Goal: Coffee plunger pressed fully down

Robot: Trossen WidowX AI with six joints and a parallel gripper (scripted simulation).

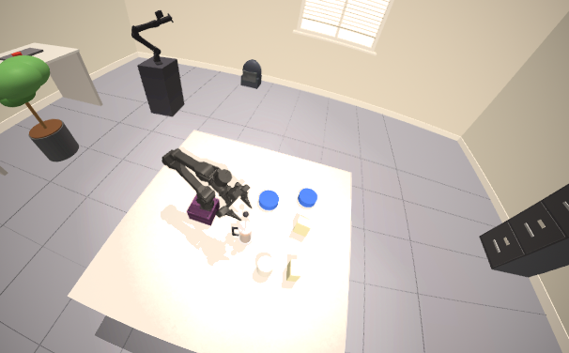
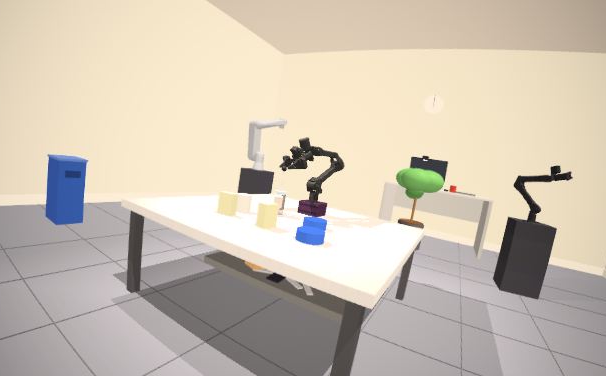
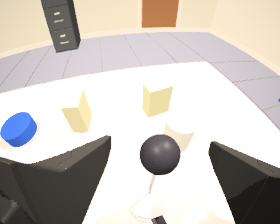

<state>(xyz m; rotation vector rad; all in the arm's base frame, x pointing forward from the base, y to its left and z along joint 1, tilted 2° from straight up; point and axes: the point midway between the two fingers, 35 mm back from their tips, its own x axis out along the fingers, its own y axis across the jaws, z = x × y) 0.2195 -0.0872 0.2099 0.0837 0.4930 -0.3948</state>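
Right now my gripper tip is 20 mm past the coffee press and 140 mm above it. The rest, counted from my gripper tip: white cup: 130 mm ahead, 140 mm to the right, 220 mm below.
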